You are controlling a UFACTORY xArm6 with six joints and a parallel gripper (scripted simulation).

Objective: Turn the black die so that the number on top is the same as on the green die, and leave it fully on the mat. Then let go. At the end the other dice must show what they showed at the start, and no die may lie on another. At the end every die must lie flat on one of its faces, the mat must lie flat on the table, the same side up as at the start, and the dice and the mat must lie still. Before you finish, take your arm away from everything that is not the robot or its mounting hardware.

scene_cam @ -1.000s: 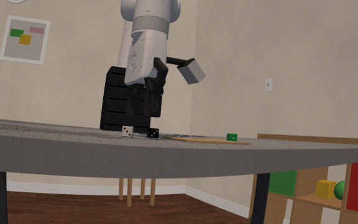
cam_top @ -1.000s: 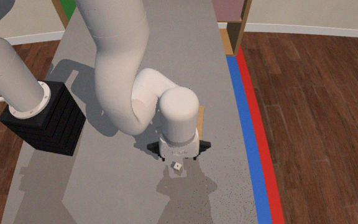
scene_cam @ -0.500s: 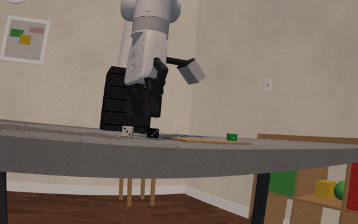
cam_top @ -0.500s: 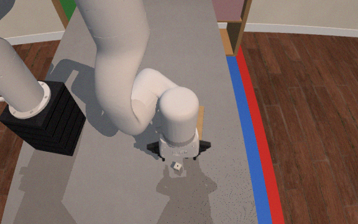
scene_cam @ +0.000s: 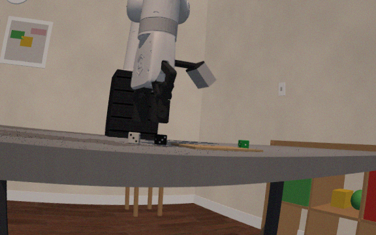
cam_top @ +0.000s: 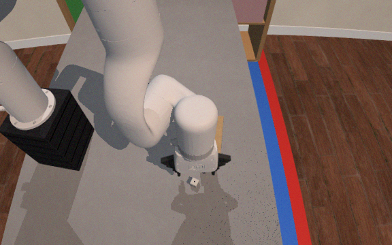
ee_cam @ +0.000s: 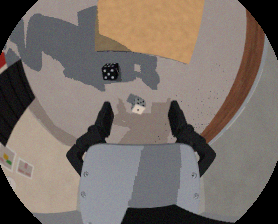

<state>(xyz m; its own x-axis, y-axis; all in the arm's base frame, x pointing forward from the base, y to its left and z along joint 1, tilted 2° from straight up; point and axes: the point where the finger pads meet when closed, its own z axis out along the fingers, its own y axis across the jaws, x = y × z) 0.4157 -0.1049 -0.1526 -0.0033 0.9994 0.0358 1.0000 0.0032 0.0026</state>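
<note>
Right now the white die is 4 cm below my hand and 2 cm to the right of it. Round my hand: tan mat (14 cm to the left, 5 cm below, 2 cm ahead); then green die (25 cm to the left, 4 cm below, 3 cm behind); then black die (5 cm to the left, 4 cm below, 4 cm behind).
</note>
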